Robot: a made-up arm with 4 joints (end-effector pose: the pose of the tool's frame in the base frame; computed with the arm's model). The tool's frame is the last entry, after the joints. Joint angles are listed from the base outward.
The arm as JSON. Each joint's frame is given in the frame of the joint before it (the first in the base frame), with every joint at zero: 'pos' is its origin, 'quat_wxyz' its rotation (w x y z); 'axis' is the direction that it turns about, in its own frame. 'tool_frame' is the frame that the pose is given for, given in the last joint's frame.
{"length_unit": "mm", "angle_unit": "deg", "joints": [
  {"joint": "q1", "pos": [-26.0, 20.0, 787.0], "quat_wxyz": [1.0, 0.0, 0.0, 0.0], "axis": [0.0, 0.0, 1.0]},
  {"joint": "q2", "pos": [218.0, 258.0, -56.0], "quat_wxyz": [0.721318, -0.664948, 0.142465, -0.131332], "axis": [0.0, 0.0, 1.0]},
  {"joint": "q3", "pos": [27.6, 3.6, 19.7], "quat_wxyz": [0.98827, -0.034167, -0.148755, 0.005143], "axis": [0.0, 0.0, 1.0]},
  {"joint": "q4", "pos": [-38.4, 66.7, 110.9], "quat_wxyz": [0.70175, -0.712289, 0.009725, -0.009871], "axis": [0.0, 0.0, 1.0]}
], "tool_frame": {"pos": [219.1, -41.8, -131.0], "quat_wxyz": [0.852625, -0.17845, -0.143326, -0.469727]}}
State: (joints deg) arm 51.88 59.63 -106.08 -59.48
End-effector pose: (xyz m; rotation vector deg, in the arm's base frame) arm -0.3042 0.5752 0.8673 44.00 117.36 61.64
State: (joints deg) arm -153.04 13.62 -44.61 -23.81
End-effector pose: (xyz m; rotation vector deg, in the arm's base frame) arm -0.1236 -0.5755 0.8711 110.41 -102.32 -50.60
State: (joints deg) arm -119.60 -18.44 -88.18 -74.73
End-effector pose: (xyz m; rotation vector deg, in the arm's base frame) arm 0.3784 -0.4843 0.6727 54.83 -3.56 -83.14
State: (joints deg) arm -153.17 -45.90 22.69 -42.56
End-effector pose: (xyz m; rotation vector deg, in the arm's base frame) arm -0.1117 -0.6386 0.7878 133.78 -88.19 -73.10
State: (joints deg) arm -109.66 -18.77 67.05 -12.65
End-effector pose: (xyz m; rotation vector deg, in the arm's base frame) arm 0.2429 -0.5325 0.6395 -121.22 39.03 32.18
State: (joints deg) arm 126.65 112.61 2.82 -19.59
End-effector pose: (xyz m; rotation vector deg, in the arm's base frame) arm -0.6438 -0.0399 0.6385 -54.56 91.14 -120.20
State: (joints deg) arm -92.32 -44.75 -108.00 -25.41
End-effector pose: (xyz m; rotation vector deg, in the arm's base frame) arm 0.5040 -0.1505 0.7163 16.94 -19.16 -16.14
